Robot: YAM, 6 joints.
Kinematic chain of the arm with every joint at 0, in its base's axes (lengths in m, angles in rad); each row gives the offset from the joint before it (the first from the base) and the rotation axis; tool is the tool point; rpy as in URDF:
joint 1: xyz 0 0 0.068 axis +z
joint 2: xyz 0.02 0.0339 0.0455 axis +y
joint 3: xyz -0.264 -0.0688 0 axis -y
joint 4: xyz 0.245 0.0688 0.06 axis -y
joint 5: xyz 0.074 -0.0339 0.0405 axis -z
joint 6: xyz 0.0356 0 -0.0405 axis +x
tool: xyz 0 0 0 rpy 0 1.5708 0
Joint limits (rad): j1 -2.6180..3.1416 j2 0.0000..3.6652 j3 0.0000..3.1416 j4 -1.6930..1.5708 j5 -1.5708..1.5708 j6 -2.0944..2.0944
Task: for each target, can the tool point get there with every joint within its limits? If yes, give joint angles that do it. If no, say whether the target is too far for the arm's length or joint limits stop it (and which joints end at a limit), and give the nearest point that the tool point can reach.
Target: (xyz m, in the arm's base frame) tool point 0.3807 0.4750 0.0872
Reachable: yes | joints 0.9142 2.8023 2.1780 0.4413 0.3321 0.1171
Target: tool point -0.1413 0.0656 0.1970
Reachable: yes | joints 2.5663 0.6742 0.2976 -0.1019 -0.6600 -1.2323
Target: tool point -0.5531 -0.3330 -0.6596
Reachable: no: too far | nearest point -0.3762 -0.2265 -0.3261 | short by 0.392 m
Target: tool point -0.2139 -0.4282 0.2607
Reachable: yes | joints -2.1008 2.1426 1.8602 -0.5144 -1.1118 -0.3431
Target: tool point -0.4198 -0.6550 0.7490
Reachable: no: too far | nearest point -0.2696 -0.4206 0.5156 | short by 0.363 m
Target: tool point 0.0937 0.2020 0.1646
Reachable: yes | joints 1.1085 1.2730 0.6051 -0.4214 -0.1752 0.6805
